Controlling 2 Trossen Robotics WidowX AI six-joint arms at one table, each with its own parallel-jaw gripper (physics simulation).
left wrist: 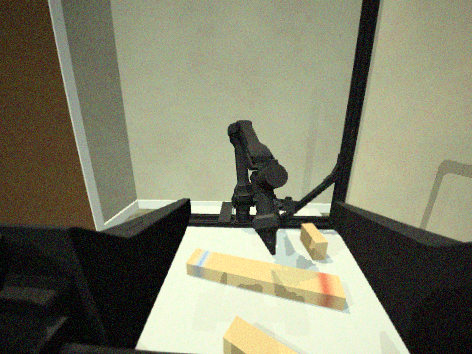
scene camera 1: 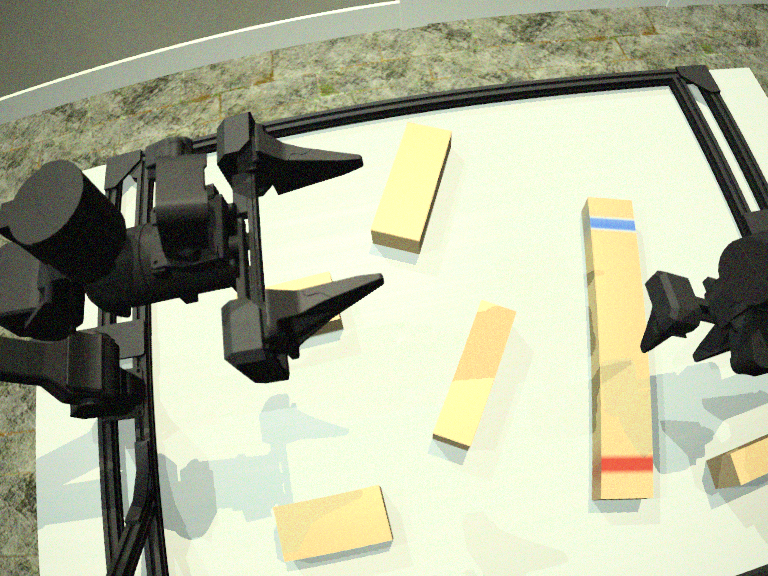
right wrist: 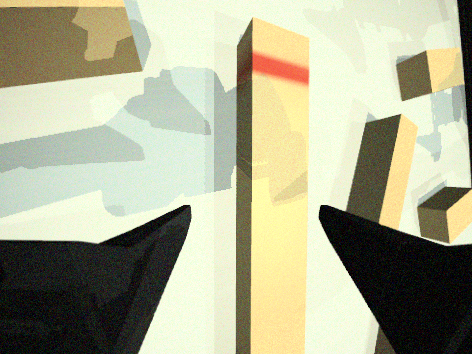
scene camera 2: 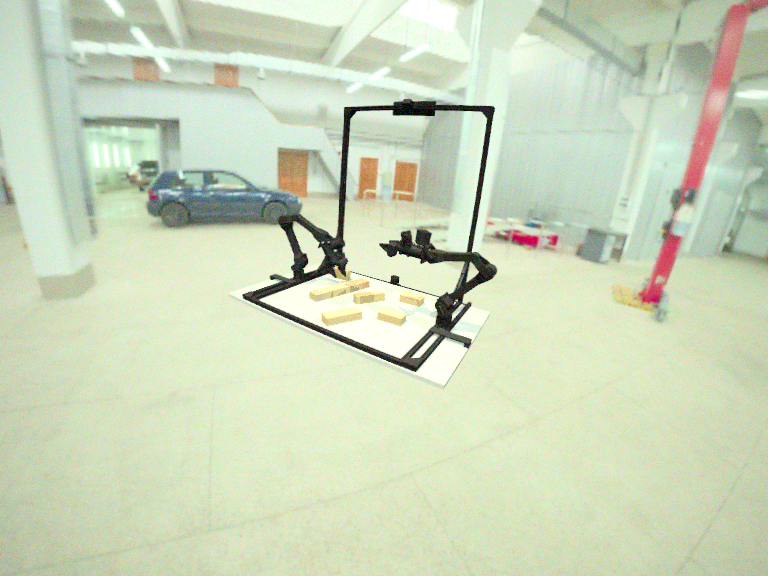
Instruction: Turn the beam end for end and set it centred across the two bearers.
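Where they show: left gripper, fingertip midpoint: (left wrist: pixel 261 206) (scene camera 1: pixel 372 215) (scene camera 2: pixel 384 242); right gripper, fingertip midpoint: (left wrist: pixel 274 250) (scene camera 1: pixel 668 354) (right wrist: pixel 254 211) (scene camera 2: pixel 340 277); left arm's base, origin of the base link: (scene camera 1: pixel 121 395) (scene camera 2: pixel 443 325); right arm's base, origin of the base link: (left wrist: pixel 242 218) (scene camera 2: pixel 298 278).
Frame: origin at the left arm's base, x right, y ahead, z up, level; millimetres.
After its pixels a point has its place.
Observation:
The long beam (scene camera 1: pixel 620 279) @[z 19, x -30, y 643 mm] (scene camera 2: pixel 339 289) @[z 14, x 1, y 605 mm] (left wrist: pixel 260 272) @[z 19, x 43, y 614 mm] (right wrist: pixel 280 225) @[z 19, x 49, y 623 mm] lies flat on the table. In scene camera 1 its blue band is at the top and its red band at the bottom. Several shorter plain blocks lie apart from it: a wide one (scene camera 1: pixel 412 186) @[z 19, x -208, y 413 mm] (scene camera 2: pixel 341 316) @[z 15, x -250, y 398 mm], a slim one (scene camera 1: pixel 474 372) @[z 25, x 48, y 436 mm] (scene camera 2: pixel 369 297) @[z 11, x 27, y 425 mm] and others; I cannot tell which two are the bearers. My right gripper (scene camera 1: pixel 669 354) @[z 51, x 82, y 660 mm] (right wrist: pixel 254 211) @[z 51, x 82, y 660 mm] is open and empty above the table by the beam, which shows between its fingers in its wrist view. My left gripper (scene camera 1: pixel 372 219) @[z 323, x 2, y 351 mm] is open and empty, high at the left.
One block (scene camera 1: pixel 334 523) @[z 19, x 188, y 255 mm] (scene camera 2: pixel 411 300) @[z 5, x 157, y 240 mm] lies at the lower left in scene camera 1. Another block (scene camera 1: pixel 303 282) @[z 19, x -100, y 258 mm] (scene camera 2: pixel 392 316) @[z 18, x -102, y 216 mm] is partly hidden under my left gripper there. A further block (scene camera 1: pixel 744 461) @[z 44, x 225, y 722 mm] (left wrist: pixel 314 241) @[z 41, x 212, y 715 mm] lies right of the beam. A black frame rail (scene camera 1: pixel 471 96) @[z 1, x -362, y 531 mm] edges the table.

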